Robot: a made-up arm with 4 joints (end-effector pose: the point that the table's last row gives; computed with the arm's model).
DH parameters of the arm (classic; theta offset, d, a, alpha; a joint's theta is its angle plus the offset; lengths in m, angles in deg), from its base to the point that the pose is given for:
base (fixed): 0 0 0 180
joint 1: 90 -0.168 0.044 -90
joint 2: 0 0.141 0.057 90
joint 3: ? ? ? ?
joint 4: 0 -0.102 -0.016 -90
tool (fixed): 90 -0.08 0 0
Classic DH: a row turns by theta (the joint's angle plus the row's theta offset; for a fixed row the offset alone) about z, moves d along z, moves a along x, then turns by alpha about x.
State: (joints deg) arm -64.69 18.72 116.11 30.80
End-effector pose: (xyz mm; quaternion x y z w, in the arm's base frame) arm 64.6 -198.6 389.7 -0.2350 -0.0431 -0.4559 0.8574
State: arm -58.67 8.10 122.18 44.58
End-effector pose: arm 52.8 -240.7 374.6 -0.3212 0.1338 -0.5125 0.7850
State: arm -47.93 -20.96 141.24 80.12
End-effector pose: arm 17.9 -322.6 338.4 -0.4455 0.5990 -0.4306 0.5072
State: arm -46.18 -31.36 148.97 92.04
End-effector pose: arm 18.2 -345.1 324.4 -0.4570 0.7274 -0.3297 0.3915
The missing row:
joint 3: 0 -0.255 -0.065 -90
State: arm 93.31 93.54 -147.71 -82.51
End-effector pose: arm 241.0 292.0 278.0 0.6798 0.6784 -0.1786 0.2141
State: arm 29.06 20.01 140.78 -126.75
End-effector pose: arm -192.9 -49.7 537.9 0.0343 -0.9413 -0.3111 0.1262
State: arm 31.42 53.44 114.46 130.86
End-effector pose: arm -106.1 188.3 462.2 0.3783 -0.6527 0.6261 0.1972
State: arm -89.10 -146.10 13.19 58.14
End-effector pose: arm 92.3 -41.9 -39.1 0.4128 0.5639 0.5187 0.4925
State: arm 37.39 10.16 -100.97 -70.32
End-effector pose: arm -232.6 195.4 404.6 0.4618 0.3698 0.3813 0.7103
